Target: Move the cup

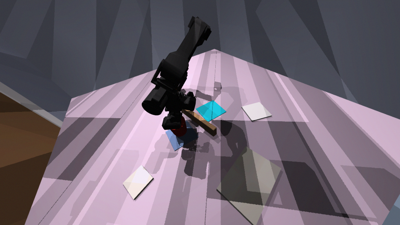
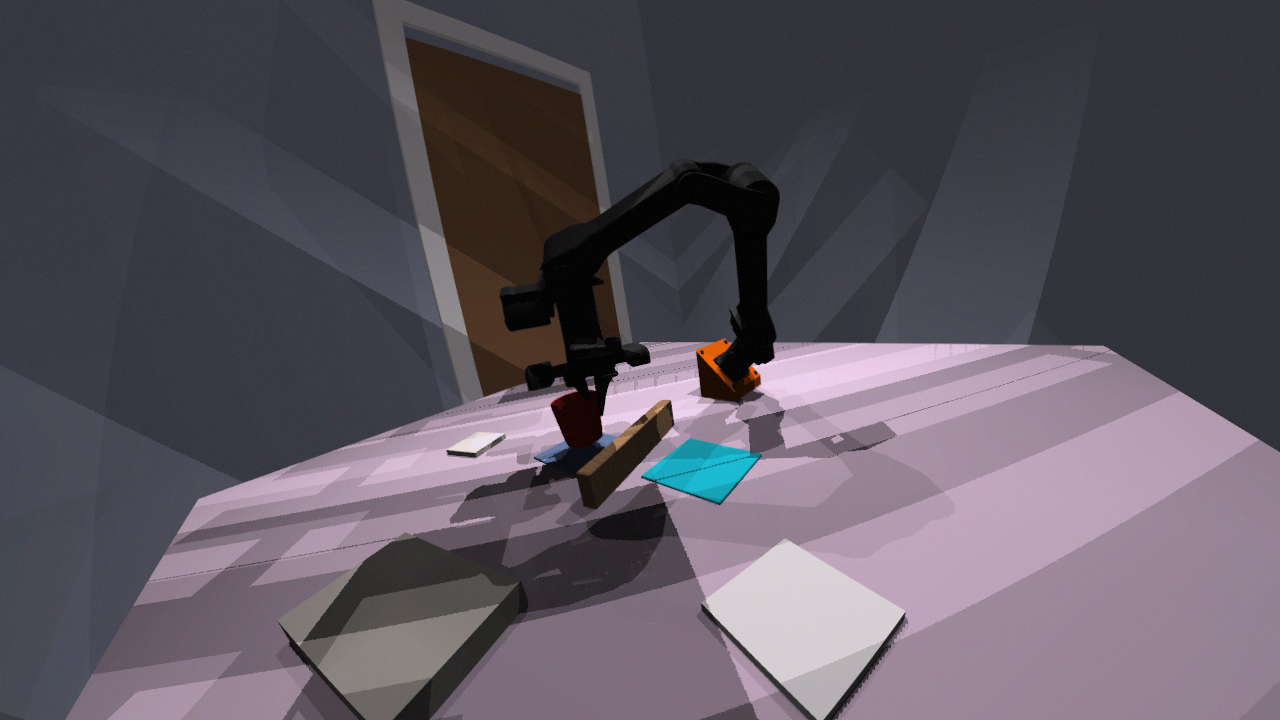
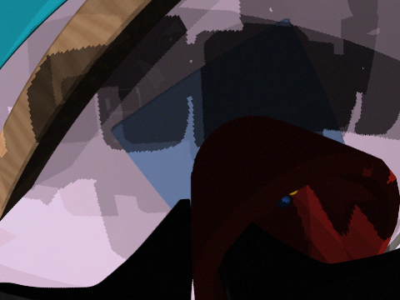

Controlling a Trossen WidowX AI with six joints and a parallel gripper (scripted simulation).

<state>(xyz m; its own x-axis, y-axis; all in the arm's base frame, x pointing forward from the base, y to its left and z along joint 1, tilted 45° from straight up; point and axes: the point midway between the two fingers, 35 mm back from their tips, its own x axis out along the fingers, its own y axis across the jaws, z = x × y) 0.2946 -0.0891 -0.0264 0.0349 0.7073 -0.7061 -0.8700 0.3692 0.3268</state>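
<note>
The teal pad is 180 mm to the left of my gripper tip, 60 mm below it and 20 mm behind it. Also, from my gripper tip: light blue pad 60 mm below, 30 mm ahead, 20 mm to the right; wooden bar 80 mm to the left, 40 mm below, 10 mm ahead; dark red cup 30 mm ahead, 20 mm to the right.
</note>
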